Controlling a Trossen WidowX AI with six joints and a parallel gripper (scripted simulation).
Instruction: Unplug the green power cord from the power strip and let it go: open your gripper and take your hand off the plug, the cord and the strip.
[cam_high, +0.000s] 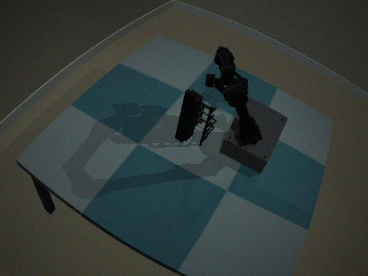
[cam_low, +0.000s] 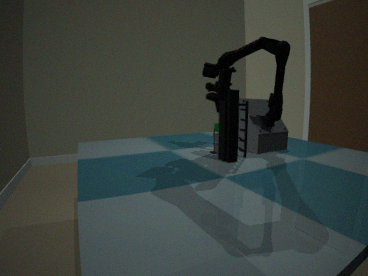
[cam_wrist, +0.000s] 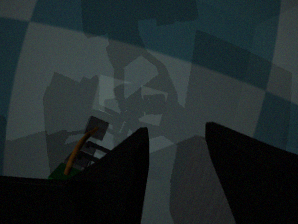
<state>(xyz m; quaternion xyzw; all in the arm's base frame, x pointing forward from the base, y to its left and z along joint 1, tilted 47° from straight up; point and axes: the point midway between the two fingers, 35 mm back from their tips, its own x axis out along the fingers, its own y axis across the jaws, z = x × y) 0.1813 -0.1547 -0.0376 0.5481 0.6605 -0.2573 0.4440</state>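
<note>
My gripper tip is 110 mm to the right of the green plug, 80 mm short of it and 50 mm above it.
</note>
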